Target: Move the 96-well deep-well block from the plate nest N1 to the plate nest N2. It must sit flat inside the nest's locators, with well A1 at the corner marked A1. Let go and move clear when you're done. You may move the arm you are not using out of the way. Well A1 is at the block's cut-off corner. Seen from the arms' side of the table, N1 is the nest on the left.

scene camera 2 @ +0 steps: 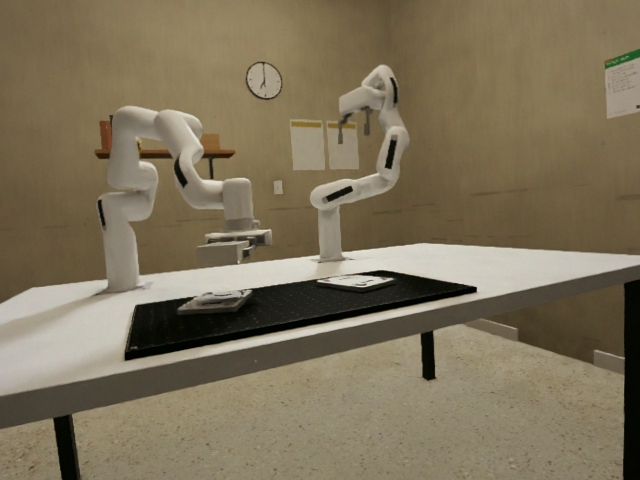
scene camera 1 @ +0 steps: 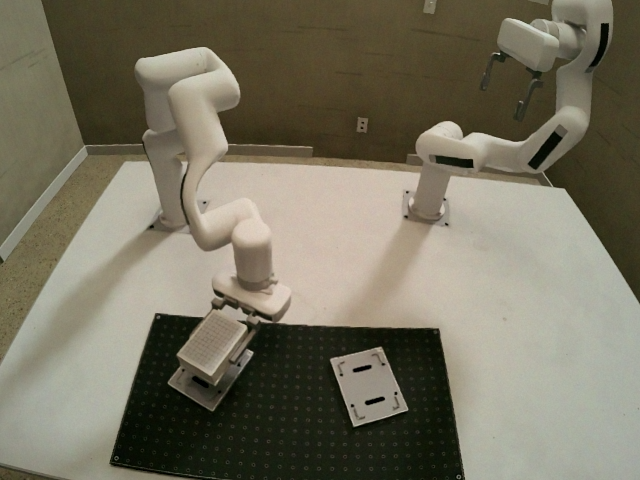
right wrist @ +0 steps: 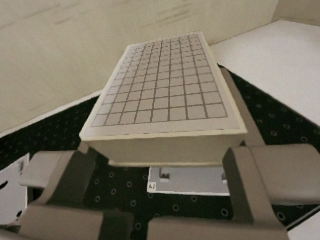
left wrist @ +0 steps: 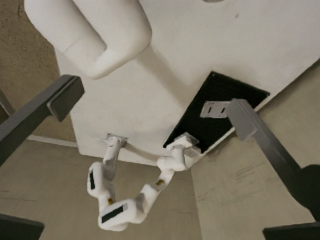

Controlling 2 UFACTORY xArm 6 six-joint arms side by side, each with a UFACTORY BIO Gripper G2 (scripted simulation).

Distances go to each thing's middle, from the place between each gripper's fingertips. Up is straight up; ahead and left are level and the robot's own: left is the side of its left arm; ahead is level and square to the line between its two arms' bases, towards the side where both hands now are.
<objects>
Right now the nest N2 (scene camera 1: 191,388) is 30 mm to the right of my right hand and 100 mm below it. Also, from my right hand: nest N1 (scene camera 1: 378,381) (60 mm ahead, 300 mm to the left, 100 mm below); then white deep-well block (scene camera 1: 206,353) (10 mm ahead, 10 mm to the right).
My left gripper is now 41 cm short of the nest N1, 33 cm to the left of it and 48 cm above it. The rest, counted from my left hand: nest N2: 35 cm ahead, 66 cm to the right, 48 cm below; then white deep-well block: 35 cm ahead, 64 cm to the right, 37 cm below.
</objects>
